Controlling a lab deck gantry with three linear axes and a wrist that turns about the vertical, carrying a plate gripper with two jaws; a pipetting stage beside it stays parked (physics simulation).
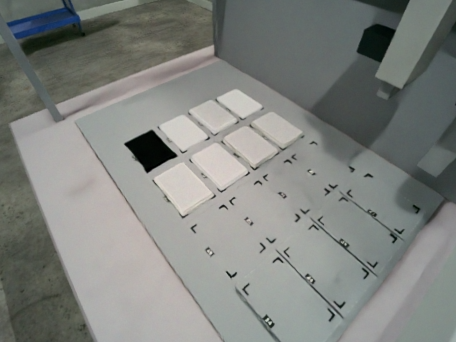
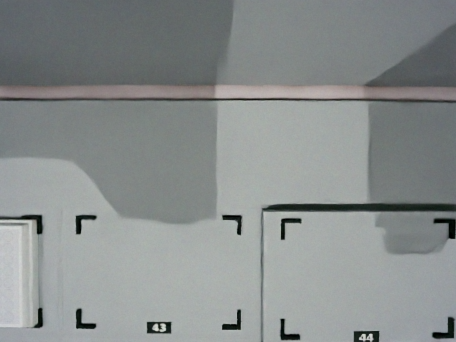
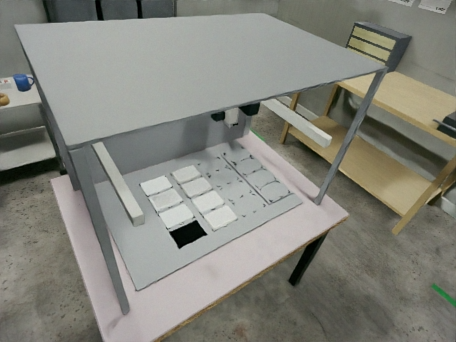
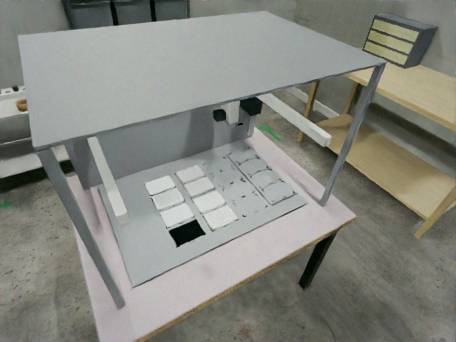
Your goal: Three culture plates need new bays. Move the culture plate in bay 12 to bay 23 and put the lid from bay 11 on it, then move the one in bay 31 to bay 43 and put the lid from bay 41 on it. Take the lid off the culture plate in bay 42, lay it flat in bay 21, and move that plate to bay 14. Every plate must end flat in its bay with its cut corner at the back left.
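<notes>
White plates or lids lie flat in two columns; lid and plate are hard to tell apart. The piece in bay 12 is at the front, and that in bay 42 at the back. White pieces also lie in bay 31, bay 41 and bay 21. Bay 11 shows a flat black rectangle. Bays 43, 23 and 14 hold no plate. My gripper is high at the back right; its jaws cannot be made out.
More white pieces lie in bay 22 and bay 32. A white column with dark blocks hangs at the back right. A grey rear wall stands behind the deck. Posts carry the roof.
</notes>
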